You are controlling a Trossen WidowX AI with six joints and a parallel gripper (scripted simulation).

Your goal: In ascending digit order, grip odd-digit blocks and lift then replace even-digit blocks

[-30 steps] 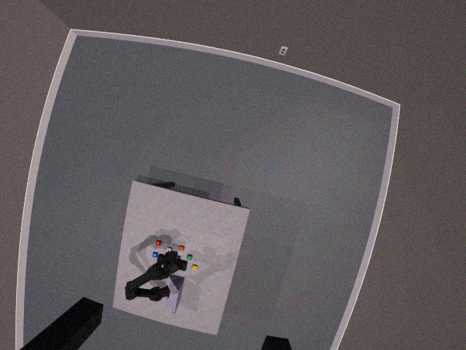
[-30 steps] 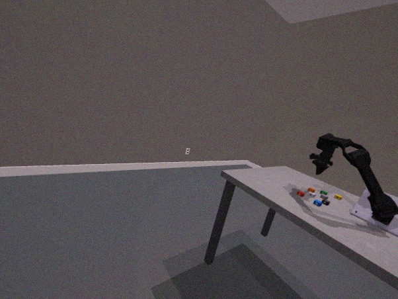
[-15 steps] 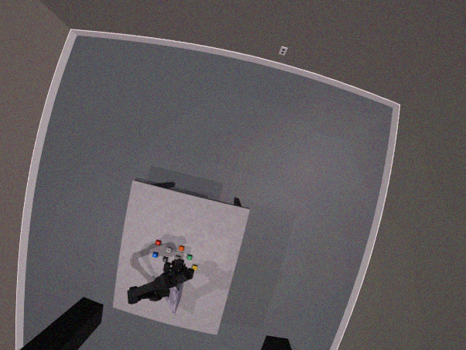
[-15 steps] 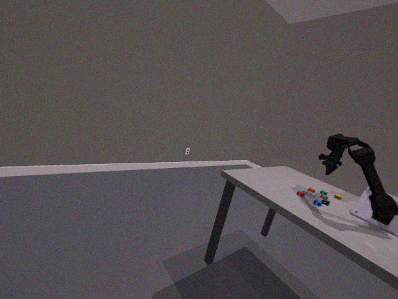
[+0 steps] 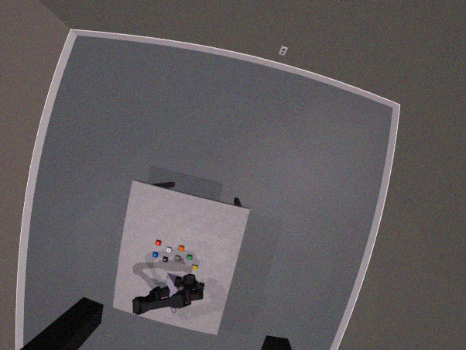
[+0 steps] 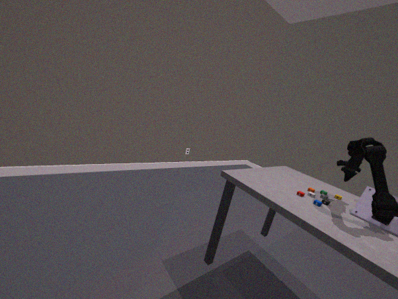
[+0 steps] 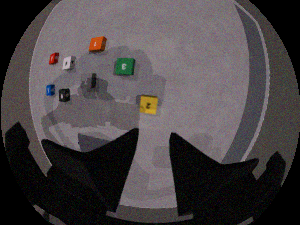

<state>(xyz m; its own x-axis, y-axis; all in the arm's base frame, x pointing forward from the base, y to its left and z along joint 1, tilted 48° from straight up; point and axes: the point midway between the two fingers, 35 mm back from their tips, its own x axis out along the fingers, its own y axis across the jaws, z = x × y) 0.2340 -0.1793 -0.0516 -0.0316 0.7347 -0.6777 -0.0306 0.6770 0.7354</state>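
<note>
Right now my gripper tip is 10 mm to the right of the yellow block and 120 mm above it. Round my gripper tip: dark block 10 mm behind, 240 mm to the left, 120 mm below; then green block 70 mm ahead, 60 mm to the left, 120 mm below; then orange block 120 mm ahead, 140 mm to the left, 120 mm below.
</note>
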